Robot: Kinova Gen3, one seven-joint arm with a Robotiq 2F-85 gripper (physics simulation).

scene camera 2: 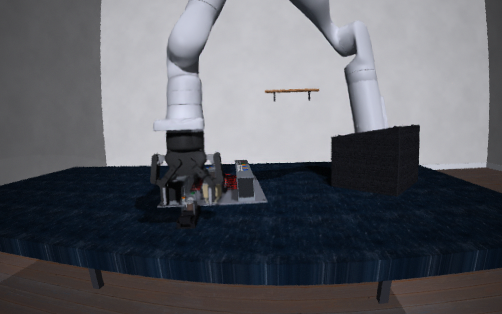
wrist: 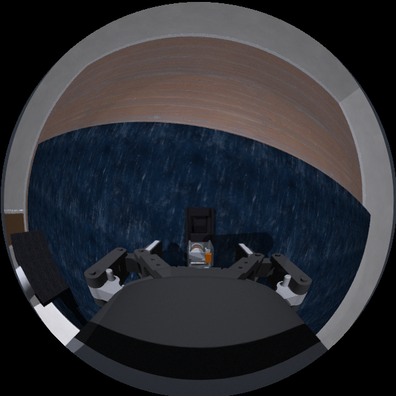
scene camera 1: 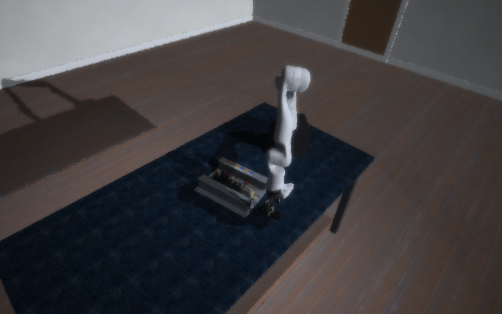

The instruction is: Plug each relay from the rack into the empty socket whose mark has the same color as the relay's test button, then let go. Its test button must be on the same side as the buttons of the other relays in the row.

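Pixels of known places: gripper, fingertip midpoint: [scene camera 2: 188,204] [scene camera 1: 272,208]; arm's base at its link origin: [scene camera 2: 370,131].
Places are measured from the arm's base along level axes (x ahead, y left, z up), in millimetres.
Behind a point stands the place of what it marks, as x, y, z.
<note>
In the wrist view, a clear relay [wrist: 197,253] with an orange test button on its right side stands upright in the black rack [wrist: 200,220] [scene camera 2: 187,220] @[482, 247, -141]. In scene camera 2, a bit of green shows just behind the orange button; the second relay there is mostly hidden. My gripper [wrist: 198,251] [scene camera 2: 189,196] @[488, 198, -124] [scene camera 1: 270,207] @[488, 198, -124] is open and low over the rack, with its fingers apart on both sides of the relays, holding nothing. The relay row [scene camera 1: 233,180] @[465, -52, -102] lies between two grey ducts, with coloured marks [scene camera 1: 240,167] @[368, -78, -97] on the back duct. The sockets are too small or hidden to tell.
The grey ducts [scene camera 1: 225,193] [scene camera 2: 245,187] stand on a base plate [scene camera 2: 259,196] @[335, 55, -154] close behind the gripper. A beige block [scene camera 2: 211,193] @[438, 205, -101] is at the row's near end. The black robot pedestal [scene camera 2: 367,162] @[47, 75, -78] [wrist: 40,267] stands on the blue table [scene camera 1: 150,235] @[918, -171, -157].
</note>
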